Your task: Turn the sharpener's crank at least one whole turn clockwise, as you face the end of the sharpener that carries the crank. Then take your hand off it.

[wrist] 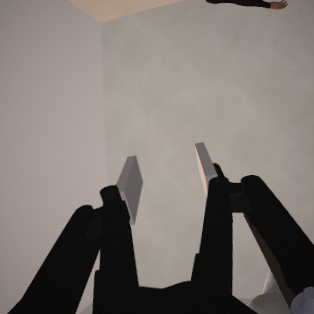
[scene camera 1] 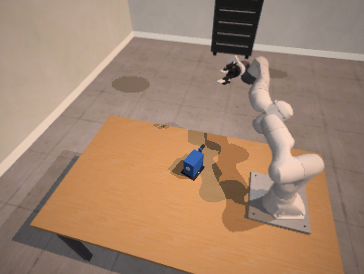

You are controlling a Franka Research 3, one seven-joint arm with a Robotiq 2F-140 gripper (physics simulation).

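Observation:
The blue sharpener (scene camera 1: 194,162) stands upright on a dark base near the middle of the table in the scene view. Its dark crank (scene camera 1: 202,148) sticks out at its far end, toward the table's back edge; its exact angle is too small to tell. The sharpener does not show in the wrist view. My gripper (scene camera 1: 221,77) (wrist: 167,162) is partly open, with nothing between its fingers. It is up high, above and beyond the crank in the scene view, and well apart from the sharpener.
The wooden table (scene camera 1: 125,200) carries the arm's grey base plate (scene camera 1: 257,210) at its right. A black drawer cabinet (scene camera 1: 236,27) stands by the back wall. In the wrist view, a person's dark-sleeved arm (wrist: 242,3) with a bare hand shows at the top edge.

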